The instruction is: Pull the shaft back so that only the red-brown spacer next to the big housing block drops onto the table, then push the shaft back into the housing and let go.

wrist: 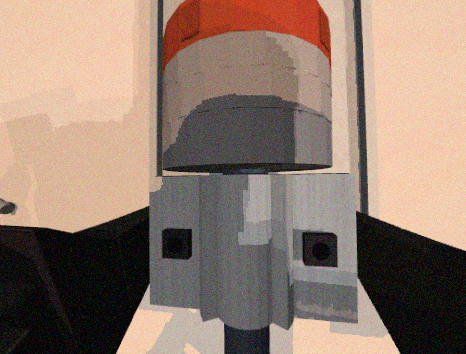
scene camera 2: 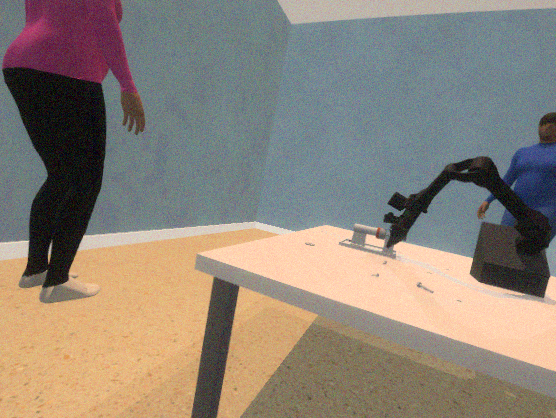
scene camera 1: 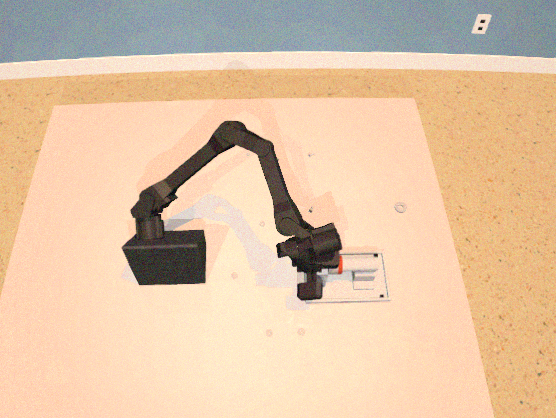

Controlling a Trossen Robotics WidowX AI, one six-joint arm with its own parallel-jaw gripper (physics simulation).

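Pixels of known places: gripper, between the fingertips: (scene camera 2: 387, 247); arm's base, origin of its link: (scene camera 2: 526, 247) (scene camera 1: 149, 238).
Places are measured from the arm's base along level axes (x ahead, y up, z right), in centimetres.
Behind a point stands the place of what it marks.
Observation:
A grey fixture plate (scene camera 1: 385, 290) (scene camera 2: 365, 247) carries the big housing block (scene camera 1: 361, 262) (scene camera 2: 360, 233). The red-brown spacer (scene camera 1: 340, 264) {z 5.9, x 48.7, y -4.4 cm} (scene camera 2: 378, 232) {z 2.4, x 48.6, y -6.1 cm} (wrist: 245, 17) sits on the shaft next to the housing, with two grey spacers (wrist: 247, 88) in front of it. In the wrist view, a small grey support block (wrist: 224, 246) with two screw holes stands nearest, and the dark shaft end (wrist: 247, 338) {z 4.9, x 41.1, y -5.9 cm} sticks out below it. My gripper (scene camera 1: 317, 271) {z 4.9, x 43.8, y -11.9 cm} (scene camera 2: 393, 240) {z 4.9, x 43.8, y -11.9 cm} (wrist: 254, 207) {z 4.9, x 43.8, y -11.9 cm} is open. Its black fingers stand either side of the support block and grip nothing.
The arm's black base box (scene camera 1: 166, 257) {z 6.0, x 5.0, y 0.9 cm} stands at the table's left. A loose washer (scene camera 1: 400, 206) {z -19.2, x 70.9, y -14.2 cm} and a bolt (scene camera 2: 425, 287) {z -38.3, x 32.3, y -13.8 cm} lie on the pink table (scene camera 1: 276, 373) {z 31.0, x 31.8, y -14.5 cm}. A person in a pink top (scene camera 2: 94, 50) stands on the floor, far left.

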